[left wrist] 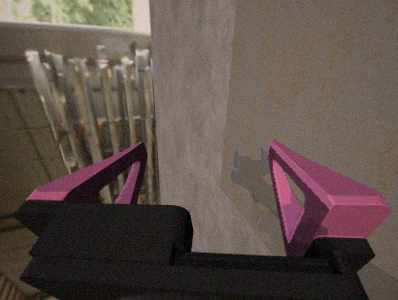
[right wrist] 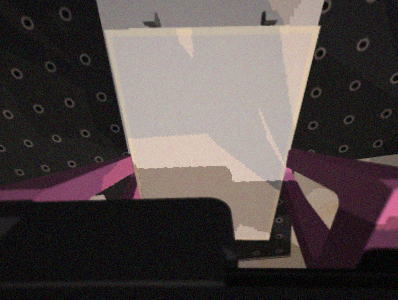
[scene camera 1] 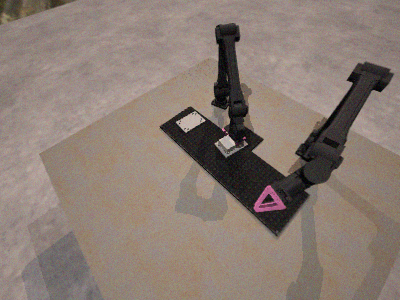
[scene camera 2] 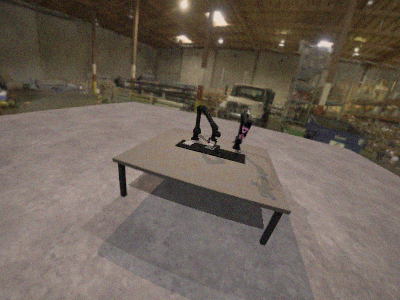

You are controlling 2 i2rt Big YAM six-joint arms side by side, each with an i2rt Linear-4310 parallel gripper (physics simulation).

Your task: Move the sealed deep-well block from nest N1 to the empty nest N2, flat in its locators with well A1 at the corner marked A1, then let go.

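Places are measured from the left arm's base along level axes (x left, y ahead, z down), in millimetres.
Where they show: left gripper, between the fingertips: (left wrist: 205, 147) (scene camera 1: 255, 208) (scene camera 2: 241, 136); right gripper, between the fingertips: (right wrist: 208, 157) (scene camera 1: 232, 141); left arm's base, origin of its link: (scene camera 2: 236, 148); right arm's base, origin of its link: (scene camera 1: 220, 103) (scene camera 2: 194, 139).
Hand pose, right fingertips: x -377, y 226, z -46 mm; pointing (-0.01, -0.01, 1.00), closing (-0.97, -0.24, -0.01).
Things, the pixels of their top centre, and the offset from my right fingertips. Level surfaces: height alone.
- pale sealed block, centre of its top: (right wrist: 209, 164) (scene camera 1: 231, 139) dz -21, dx -2, dy +8 mm
- middle nest plate, centre of its top: (right wrist: 207, 137) (scene camera 1: 231, 142) dz +11, dx -2, dy +8 mm
- nest, centre of its top: (scene camera 1: 190, 120) (scene camera 2: 188, 142) dz +11, dx -321, dy +24 mm
- black perforated board, height of its surface: dz +33 mm
- tan table, height of its surface: dz +46 mm
The pale sealed block (scene camera 1: 227, 142) (right wrist: 200, 100) is between the fingers of my right gripper (scene camera 1: 235, 136) (right wrist: 208, 157), which is shut on it. It looks level, at or just above the middle nest plate (scene camera 1: 231, 154) (right wrist: 210, 12); two dark locators show past its far edge in the right wrist view. Whether it is fully seated is hidden. The other nest (scene camera 1: 190, 121) (scene camera 2: 189, 143), at the upper left of the board, holds no block. The nest labels and A1 marks are unreadable. My left gripper (scene camera 1: 270, 199) (left wrist: 205, 147) is open and empty, over the board's lower right end.
The black perforated board (scene camera 1: 200, 145) (scene camera 2: 231, 156) lies on the tan table (scene camera 1: 125, 200) (scene camera 2: 165, 155). The left arm stands at the right in scene camera 1, its forearm reaching over the board. Arm shadows fall on the table.
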